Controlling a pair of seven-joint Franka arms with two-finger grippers.
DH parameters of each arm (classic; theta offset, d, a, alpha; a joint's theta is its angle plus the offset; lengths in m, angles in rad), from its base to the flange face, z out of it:
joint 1: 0 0.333 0 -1.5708
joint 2: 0 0 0 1.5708
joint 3: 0 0.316 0.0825 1.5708
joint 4: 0 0 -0.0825 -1.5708
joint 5: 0 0.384 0 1.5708
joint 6: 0 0 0.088 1.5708
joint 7: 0 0.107 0 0
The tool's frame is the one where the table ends.
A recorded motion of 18 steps. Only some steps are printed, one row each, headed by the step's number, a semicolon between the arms.
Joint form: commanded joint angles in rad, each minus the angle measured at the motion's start. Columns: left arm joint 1, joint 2, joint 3, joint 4, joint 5, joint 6, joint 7; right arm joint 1, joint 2, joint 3, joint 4, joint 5, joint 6, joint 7.
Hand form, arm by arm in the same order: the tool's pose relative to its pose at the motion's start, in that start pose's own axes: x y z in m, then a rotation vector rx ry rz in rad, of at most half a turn. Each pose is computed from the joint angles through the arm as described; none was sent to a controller.
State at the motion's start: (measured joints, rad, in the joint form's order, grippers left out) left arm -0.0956 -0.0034 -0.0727 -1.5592 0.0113 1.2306 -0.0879; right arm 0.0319 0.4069 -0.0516 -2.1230 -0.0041 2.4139 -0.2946
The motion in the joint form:
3: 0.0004 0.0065 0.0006 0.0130 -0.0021 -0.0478 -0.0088; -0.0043 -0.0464 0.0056 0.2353 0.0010 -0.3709 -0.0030
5: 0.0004 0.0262 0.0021 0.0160 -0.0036 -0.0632 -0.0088; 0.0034 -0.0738 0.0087 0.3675 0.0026 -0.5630 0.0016
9: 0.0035 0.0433 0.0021 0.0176 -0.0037 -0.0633 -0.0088; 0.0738 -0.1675 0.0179 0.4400 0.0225 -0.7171 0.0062
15: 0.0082 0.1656 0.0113 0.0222 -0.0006 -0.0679 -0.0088; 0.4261 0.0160 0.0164 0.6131 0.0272 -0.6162 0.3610
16: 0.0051 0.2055 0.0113 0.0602 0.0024 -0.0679 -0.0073; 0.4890 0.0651 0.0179 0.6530 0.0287 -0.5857 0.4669
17: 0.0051 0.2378 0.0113 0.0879 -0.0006 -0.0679 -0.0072; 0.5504 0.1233 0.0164 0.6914 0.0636 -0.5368 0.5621
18: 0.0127 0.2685 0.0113 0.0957 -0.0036 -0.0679 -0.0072; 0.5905 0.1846 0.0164 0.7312 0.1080 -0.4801 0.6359
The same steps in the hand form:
3: -0.0037 -0.0007 0.0012 0.0011 -0.0414 -0.0089; 0.0276 0.0087 -0.0973 0.0302 -0.0842 -0.0023
5: 0.0026 -0.0010 0.0091 0.0008 -0.0736 -0.0091; 0.0341 0.0046 -0.1595 0.0410 -0.1147 -0.0072
9: 0.0096 -0.0022 0.0153 0.0000 -0.0893 -0.0114; 0.0270 -0.0474 -0.2386 0.0489 -0.0994 -0.0769
15: 0.0562 -0.0072 0.0666 0.0018 -0.2118 -0.0213; 0.0956 -0.2689 -0.2128 -0.0223 -0.0181 -0.0692
16: 0.0691 -0.0055 0.0688 0.0036 -0.2135 -0.0173; 0.1031 -0.3142 -0.2008 -0.0269 0.0041 -0.0274
17: 0.0797 -0.0048 0.0723 -0.0008 -0.2184 -0.0157; 0.1099 -0.3607 -0.1825 0.0037 0.0260 0.0174
18: 0.0903 -0.0081 0.0839 -0.0067 -0.2418 -0.0209; 0.1184 -0.3951 -0.1631 0.0491 0.0468 0.0660

